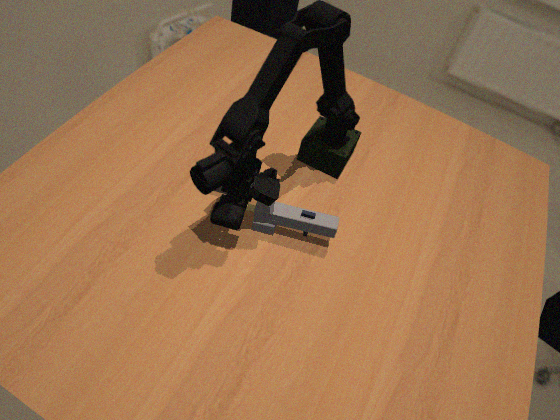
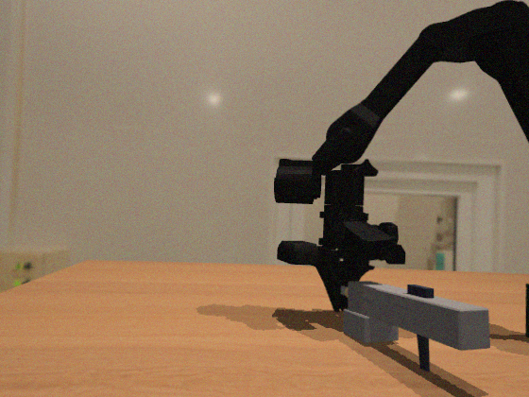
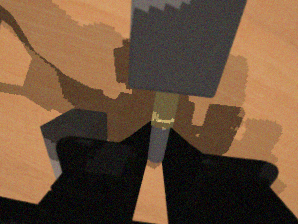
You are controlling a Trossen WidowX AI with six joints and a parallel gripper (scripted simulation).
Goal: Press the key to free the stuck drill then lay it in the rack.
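The drill is 5 cm to the left of my gripper tip, 4 cm above it and 2 cm behind it. The rest, counted from my gripper tip: grey block housing 12 cm to the left, 6 cm behind, 3 cm above; dark key 15 cm to the left, 7 cm behind, 4 cm above; grey rack 6 cm to the right, 5 cm behind.
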